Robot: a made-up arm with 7 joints. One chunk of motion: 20 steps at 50 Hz.
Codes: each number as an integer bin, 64 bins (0 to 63) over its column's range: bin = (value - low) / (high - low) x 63, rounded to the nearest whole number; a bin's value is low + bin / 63 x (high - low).
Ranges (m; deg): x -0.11..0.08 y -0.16..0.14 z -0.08..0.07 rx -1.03..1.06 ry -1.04..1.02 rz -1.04..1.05
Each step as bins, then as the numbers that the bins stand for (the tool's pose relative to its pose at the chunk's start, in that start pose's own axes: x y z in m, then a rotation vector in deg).
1 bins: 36 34 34 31 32 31
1 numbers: -0.0014 0.0019 0.0010 0.00 0.01 -0.01
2 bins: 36 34 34 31 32 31
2 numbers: -0.0014 0.0019 0.0010 0.00 0.01 -0.01
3 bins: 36 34 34 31 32 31
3 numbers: -0.0014 0.0019 0.0010 0.00 0.01 -0.01
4 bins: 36 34 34 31 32 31
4 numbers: -0.0014 0.0019 0.0010 0.00 0.01 -0.01
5 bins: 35 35 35 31 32 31
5 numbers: -0.0044 0.0067 0.0033 0.00 0.01 -0.01
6 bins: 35 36 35 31 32 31
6 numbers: -0.0044 0.0114 0.0033 0.00 0.01 -0.01
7 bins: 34 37 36 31 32 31
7 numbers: -0.0075 0.0162 0.0057 0.00 0.01 -0.01
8 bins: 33 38 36 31 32 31
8 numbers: -0.0105 0.0210 0.0057 0.00 0.01 -0.01
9 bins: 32 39 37 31 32 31
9 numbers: -0.0135 0.0257 0.0081 0.00 0.01 -0.01
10 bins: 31 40 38 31 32 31
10 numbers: -0.0165 0.0305 0.0105 0.00 0.01 -0.01
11 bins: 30 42 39 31 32 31
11 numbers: -0.0195 0.0400 0.0129 0.00 0.01 -0.01
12 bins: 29 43 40 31 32 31
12 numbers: -0.0225 0.0448 0.0152 0.00 0.01 -0.01
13 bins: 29 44 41 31 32 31
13 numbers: -0.0225 0.0495 0.0176 0.00 0.01 -0.01
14 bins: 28 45 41 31 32 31
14 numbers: -0.0256 0.0543 0.0176 0.00 0.01 -0.01
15 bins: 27 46 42 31 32 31
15 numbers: -0.0286 0.0590 0.0200 0.00 0.01 -0.01
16 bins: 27 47 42 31 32 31
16 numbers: -0.0286 0.0638 0.0200 0.00 0.01 -0.01
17 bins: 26 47 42 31 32 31
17 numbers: -0.0316 0.0638 0.0200 0.00 0.01 -0.01
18 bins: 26 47 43 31 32 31
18 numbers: -0.0316 0.0638 0.0224 0.00 0.01 -0.01
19 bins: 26 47 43 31 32 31
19 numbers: -0.0316 0.0638 0.0224 0.00 0.01 -0.01
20 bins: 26 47 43 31 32 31
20 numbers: -0.0316 0.0638 0.0224 0.00 0.01 -0.01
